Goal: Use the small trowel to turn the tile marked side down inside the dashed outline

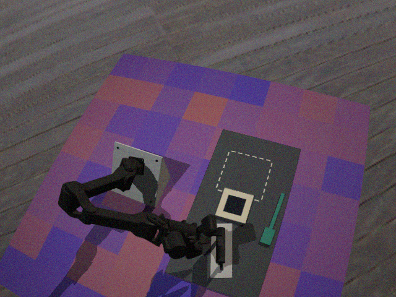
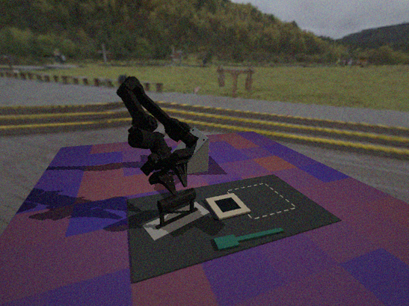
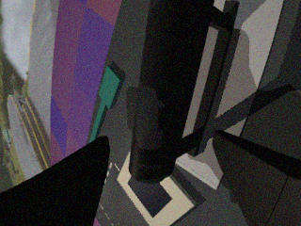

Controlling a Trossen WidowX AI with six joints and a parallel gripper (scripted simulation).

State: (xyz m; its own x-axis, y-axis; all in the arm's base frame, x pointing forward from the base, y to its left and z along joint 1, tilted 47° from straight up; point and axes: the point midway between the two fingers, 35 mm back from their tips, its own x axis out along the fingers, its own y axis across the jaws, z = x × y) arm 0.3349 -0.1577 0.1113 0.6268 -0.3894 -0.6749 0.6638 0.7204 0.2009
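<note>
The tan square tile lies 16 cm to the left of my gripper tip, 8 cm below it and 2 cm ahead of it. Also, from my gripper tip: dark mat 16 cm to the left, 11 cm below, 4 cm ahead; green trowel 18 cm ahead, 13 cm to the left, 8 cm below.
</note>
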